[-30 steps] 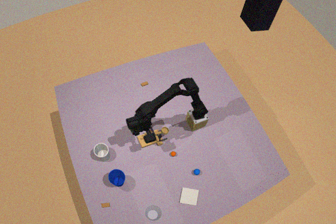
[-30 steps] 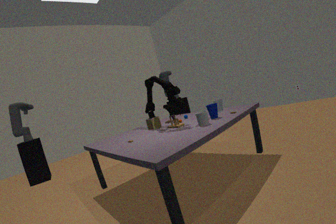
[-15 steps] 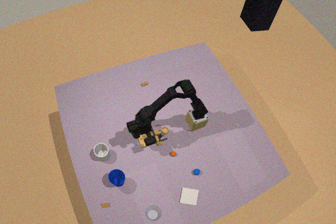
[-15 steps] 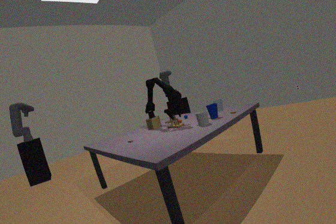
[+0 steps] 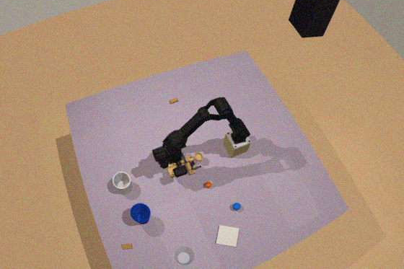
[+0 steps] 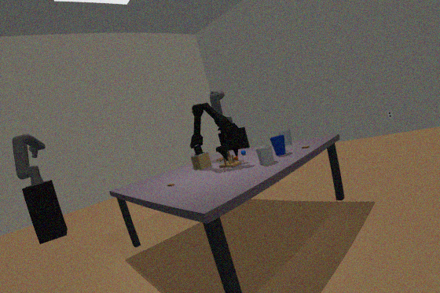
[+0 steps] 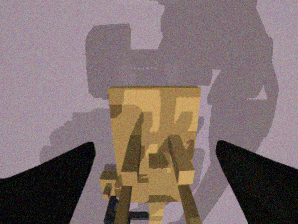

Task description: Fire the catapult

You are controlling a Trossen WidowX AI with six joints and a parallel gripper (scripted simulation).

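Right now my gripper tip is 140 mm past the orange ball, 140 mm to the right of it and 40 mm above it. From my gripper tip the other things lie so: blue cup: 230 mm ahead, 230 mm to the left, 20 mm below; then white mug: 280 mm ahead, 40 mm to the left, 20 mm below; then wooden catapult: 70 mm behind, 10 mm to the left.
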